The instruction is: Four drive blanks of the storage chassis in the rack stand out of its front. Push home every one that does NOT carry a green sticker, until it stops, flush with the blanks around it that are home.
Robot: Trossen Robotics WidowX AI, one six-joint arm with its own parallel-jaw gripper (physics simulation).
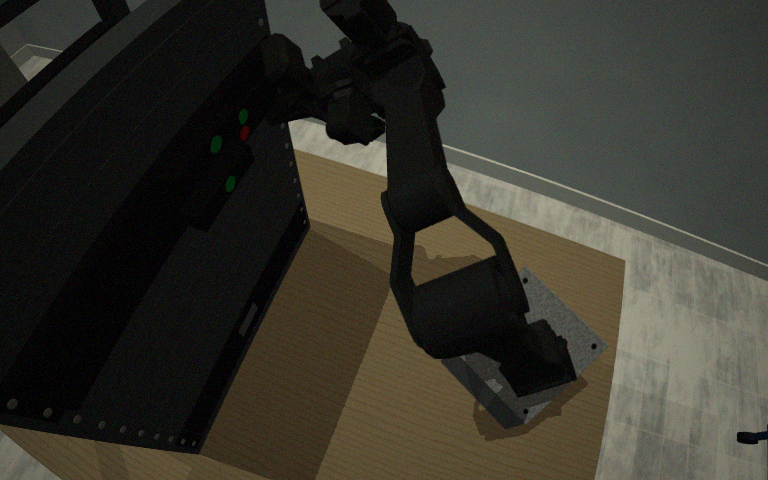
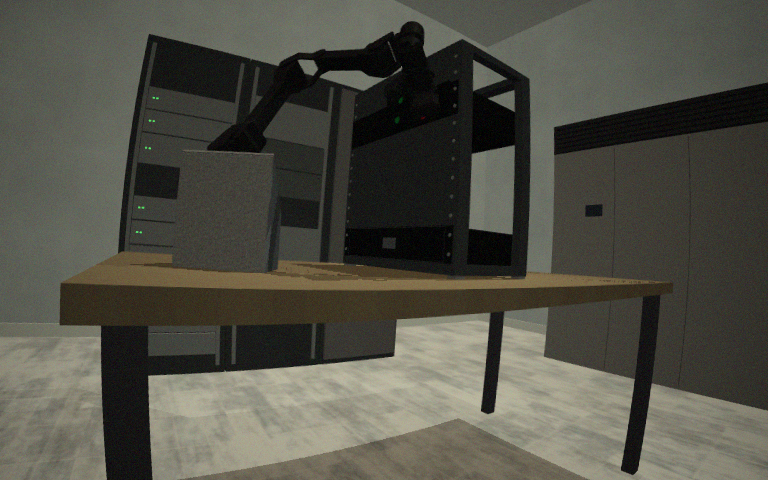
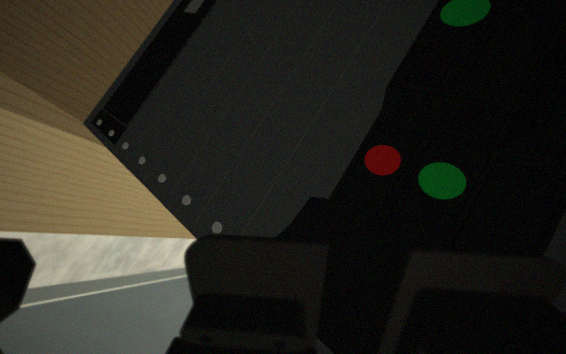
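Seen in the pictures: gripper, fingertip midpoint: (image 1: pixel 268 122) (image 2: pixel 432 117) (image 3: pixel 316 204); arm's base, origin of the base link: (image 1: pixel 544 358) (image 2: pixel 219 181).
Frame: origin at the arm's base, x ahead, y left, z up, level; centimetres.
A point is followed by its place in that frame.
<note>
The storage chassis is a near-black band across the rack (image 1: pixel 141 305) @[y 13.6, x 49.2, z 19.8 cm] (image 2: pixel 461 169) @[y -21.3, x 47.5, z 8.3 cm] (image 3: pixel 150 195) @[y -21.2, x 46.9, z 6.2 cm]; its blanks' outlines barely show. One dark blank (image 1: pixel 212 200) @[y 1.5, x 44.2, z 24.6 cm] stands out over the panel below and carries a lower green sticker (image 1: pixel 230 183) @[y -1.7, x 43.9, z 23.7 cm] (image 2: pixel 397 120) @[y -1.9, x 43.9, z 23.4 cm] (image 3: pixel 465 12) @[y -1.8, x 43.9, z 23.7 cm]. An upper green sticker (image 1: pixel 216 144) @[y -2.3, x 44.2, z 29.3 cm] (image 2: pixel 400 100) @[y -2.3, x 44.2, z 29.2 cm] is above it. A red sticker (image 1: pixel 244 133) @[y -9.3, x 46.0, z 23.6 cm] (image 2: pixel 422 117) @[y -9.2, x 46.0, z 23.2 cm] (image 3: pixel 382 160) @[y -9.4, x 46.0, z 23.6 cm] sits beside a third green sticker (image 1: pixel 242 116) @[y -9.3, x 45.5, z 26.6 cm] (image 3: pixel 442 180) @[y -9.4, x 45.5, z 26.5 cm]. My gripper (image 1: pixel 272 117) @[y -13.6, x 45.1, z 21.8 cm] (image 3: pixel 316 204) @[y -13.6, x 45.1, z 21.8 cm] is shut and empty, at the chassis's end past the red sticker. Whether it touches a blank is too dark to tell.
A grey block (image 1: pixel 557 316) @[y -5.7, x -0.1, z 3.5 cm] (image 2: pixel 223 209) @[y -7.8, x -0.8, z -6.0 cm] carries the arm on the wooden table (image 1: pixel 362 396) @[y 9.5, x 26.0, z -16.9 cm] (image 2: pixel 339 305) @[y -36.6, x 6.4, z -18.8 cm] (image 3: pixel 60 185) @[y -32.2, x 48.7, z -16.9 cm]. The rack's screw-lined side edge runs close to the gripper. A dark module with a pale label (image 1: pixel 248 319) @[y 3.9, x 48.5, z -9.1 cm] (image 2: pixel 389 242) @[y 3.7, x 48.5, z -8.9 cm] is low in the rack.
</note>
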